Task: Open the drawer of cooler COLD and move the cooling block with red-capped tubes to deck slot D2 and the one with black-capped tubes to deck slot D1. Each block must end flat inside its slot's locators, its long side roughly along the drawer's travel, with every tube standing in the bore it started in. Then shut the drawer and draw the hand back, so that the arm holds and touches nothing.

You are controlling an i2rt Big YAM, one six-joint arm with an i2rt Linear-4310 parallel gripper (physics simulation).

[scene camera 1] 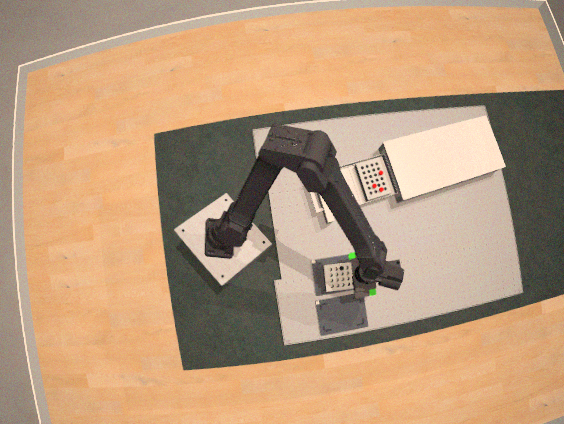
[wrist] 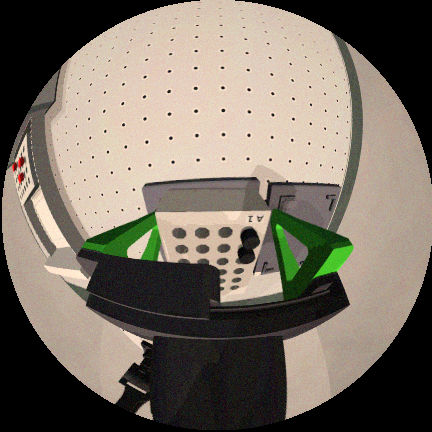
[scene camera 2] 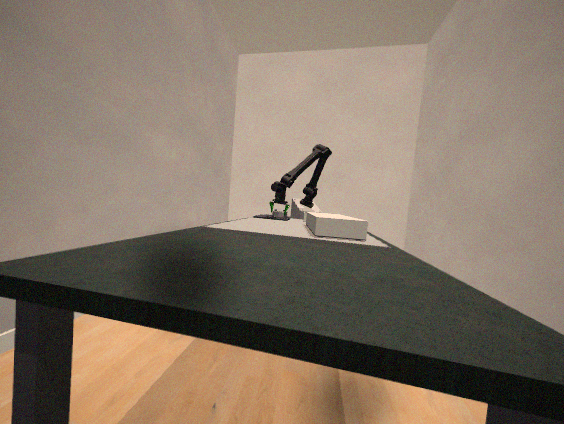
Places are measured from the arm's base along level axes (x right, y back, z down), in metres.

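Where they show: gripper, fingertip midpoint: [wrist: 216, 214] [scene camera 2: 277, 213]; arm's base, link origin: [scene camera 1: 218, 239] [scene camera 2: 306, 204].
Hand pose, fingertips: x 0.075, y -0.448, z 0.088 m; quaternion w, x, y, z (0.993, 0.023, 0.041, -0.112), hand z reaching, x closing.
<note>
Each offset is from my fingertips to the top centre of the thing. "pt": to the spot under its first point. Level surfaces: height alone.
The block with black-capped tubes {dx +0.005, dy +0.050, dz -0.017 m} [scene camera 1: 338, 281] [scene camera 2: 279, 214] [wrist: 190, 220] stands on the deck slot plate {dx +0.001, dy +0.065, dz +0.022 m} [scene camera 1: 318, 270] nearer the cooler and looks flat. Two black caps show in the wrist view; the block's far part is hidden by the hand. My gripper [scene camera 1: 362, 274] [scene camera 2: 279, 208] [wrist: 216, 214] is open, its green fingers on either side of the block's end; contact is not clear. The other slot plate {dx +0.134, dy +0.039, dz +0.026 m} [scene camera 1: 342, 316] [wrist: 312, 202] bears no block. The block with red-capped tubes {dx -0.323, dy -0.027, dz -0.008 m} [scene camera 1: 370, 181] [wrist: 23, 170] is in the open drawer {pt dx -0.313, dy +0.039, dz +0.029 m} [scene camera 1: 352, 181] of the cooler [scene camera 1: 442, 157] [scene camera 2: 336, 225]. Slot labels are unreadable.
The arm's forearm passes over the drawer's front end in scene camera 1 and hides part of it. The arm's white base plate [scene camera 1: 200, 232] is at the left. The pale perforated board {dz +0.043 m} [scene camera 1: 450, 240] [wrist: 210, 100] lies under the cooler and slot plates, on the dark table {dz +0.056 m} [scene camera 1: 210, 320] [scene camera 2: 300, 290].
</note>
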